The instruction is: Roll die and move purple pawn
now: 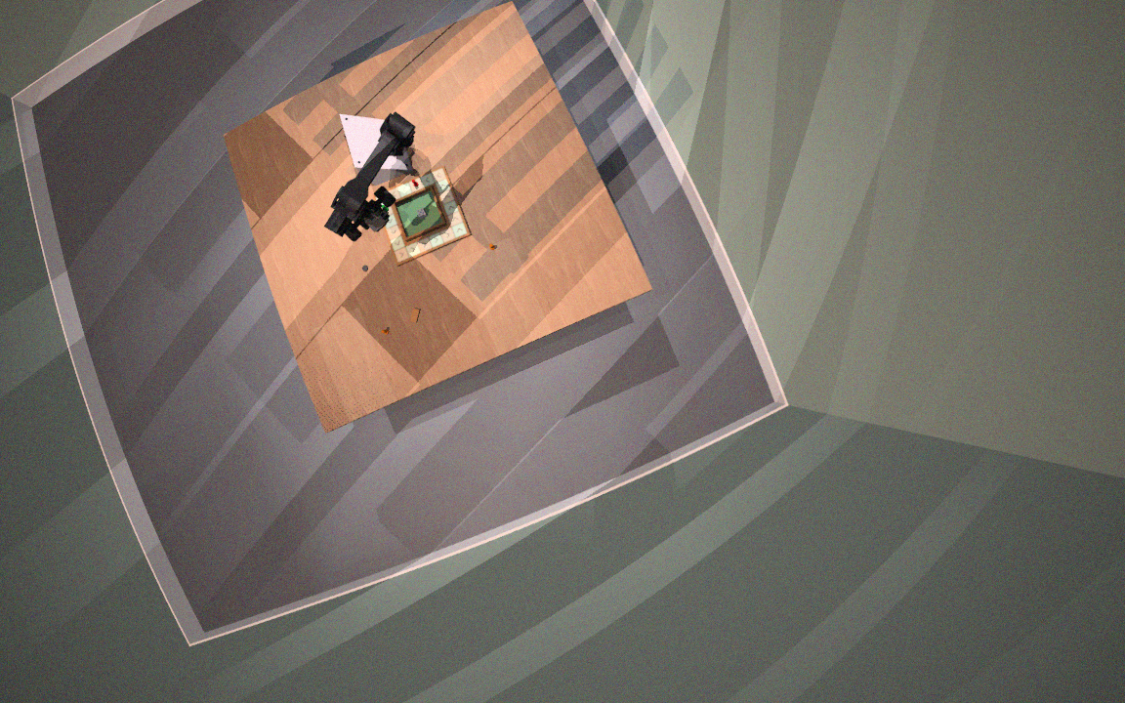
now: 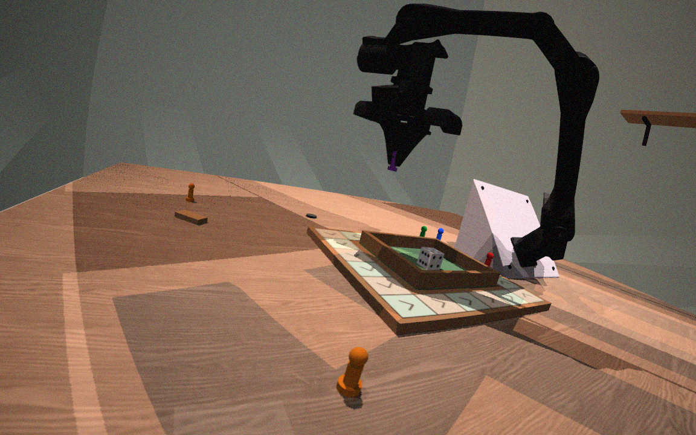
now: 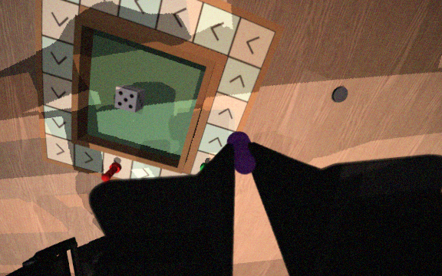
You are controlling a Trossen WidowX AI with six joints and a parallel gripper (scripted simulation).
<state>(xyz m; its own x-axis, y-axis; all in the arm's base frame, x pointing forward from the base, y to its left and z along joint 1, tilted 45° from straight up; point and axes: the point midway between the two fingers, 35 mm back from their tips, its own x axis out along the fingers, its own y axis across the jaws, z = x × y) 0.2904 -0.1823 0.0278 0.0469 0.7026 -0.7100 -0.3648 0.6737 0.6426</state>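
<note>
My gripper tip is 20 mm past the white die, 120 mm to the right of it and 120 mm above it. From my gripper tip the other things lie so: purple pawn: 10 mm above; blue pawn: 140 mm behind, 110 mm below; green pawn: 100 mm behind, 110 mm below.
</note>
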